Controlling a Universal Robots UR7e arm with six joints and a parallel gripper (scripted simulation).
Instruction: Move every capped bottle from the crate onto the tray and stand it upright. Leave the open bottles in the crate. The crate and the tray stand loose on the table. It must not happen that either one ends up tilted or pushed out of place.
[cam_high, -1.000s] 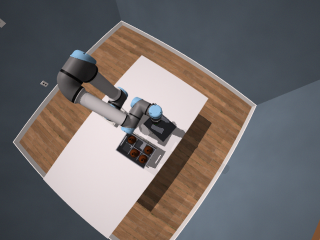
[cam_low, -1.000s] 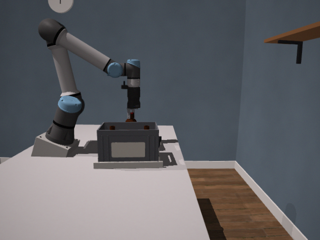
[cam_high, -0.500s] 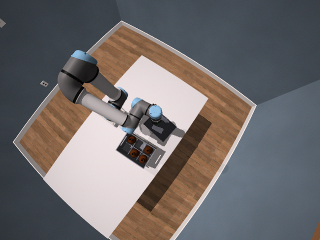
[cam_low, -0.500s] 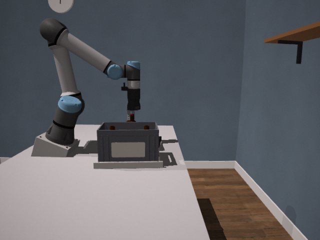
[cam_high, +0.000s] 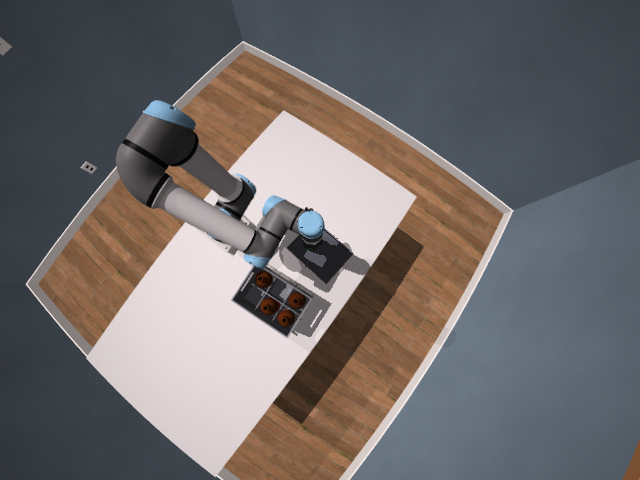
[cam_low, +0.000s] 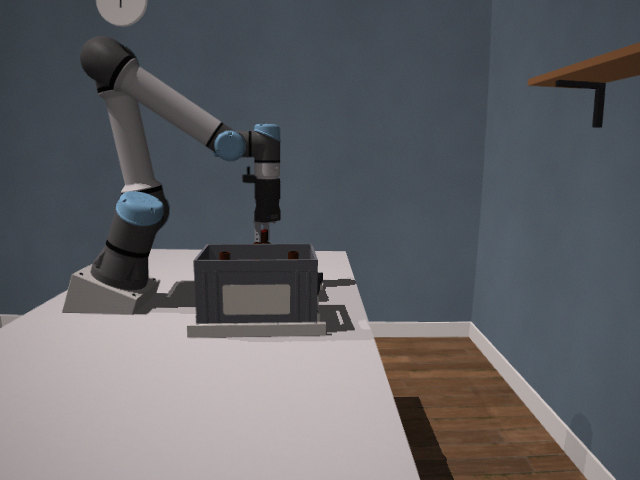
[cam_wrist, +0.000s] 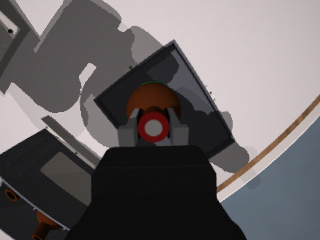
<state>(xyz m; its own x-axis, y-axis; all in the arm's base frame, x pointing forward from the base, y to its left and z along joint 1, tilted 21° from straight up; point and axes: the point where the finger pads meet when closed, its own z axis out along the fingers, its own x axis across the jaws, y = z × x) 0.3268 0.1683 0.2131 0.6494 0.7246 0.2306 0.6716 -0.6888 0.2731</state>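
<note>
My hand is 60 mm above the capped bottle. The rest, counted from my hand: dark grey crate 10 mm ahead, 300 mm to the right, 80 mm below; flat tray 50 mm ahead, 10 mm to the right, 150 mm below.
</note>
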